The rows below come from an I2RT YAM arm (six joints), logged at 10 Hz.
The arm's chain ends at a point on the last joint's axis. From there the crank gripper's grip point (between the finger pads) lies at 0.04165 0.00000 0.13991 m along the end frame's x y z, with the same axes.
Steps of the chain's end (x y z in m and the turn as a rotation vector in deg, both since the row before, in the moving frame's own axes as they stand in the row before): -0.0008, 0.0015, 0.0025, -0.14, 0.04, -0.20; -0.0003, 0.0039, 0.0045, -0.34, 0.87, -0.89; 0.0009, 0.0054, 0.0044, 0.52, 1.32, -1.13; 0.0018, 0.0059, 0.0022, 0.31, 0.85, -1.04; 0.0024, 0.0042, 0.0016, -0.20, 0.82, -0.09; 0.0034, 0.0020, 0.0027, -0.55, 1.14, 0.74
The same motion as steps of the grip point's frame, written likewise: -0.0007, 0.0017, 0.0025, -0.14, 0.04, -0.20; 0.0018, 0.0041, 0.0039, -0.34, 0.87, -0.89; 0.0041, 0.0033, 0.0034, 0.52, 1.32, -1.13; 0.0039, 0.0044, 0.0016, 0.31, 0.85, -1.04; 0.0044, 0.0046, 0.0010, -0.20, 0.82, -0.09; 0.0062, 0.0039, 0.0018, -0.55, 1.14, 0.74
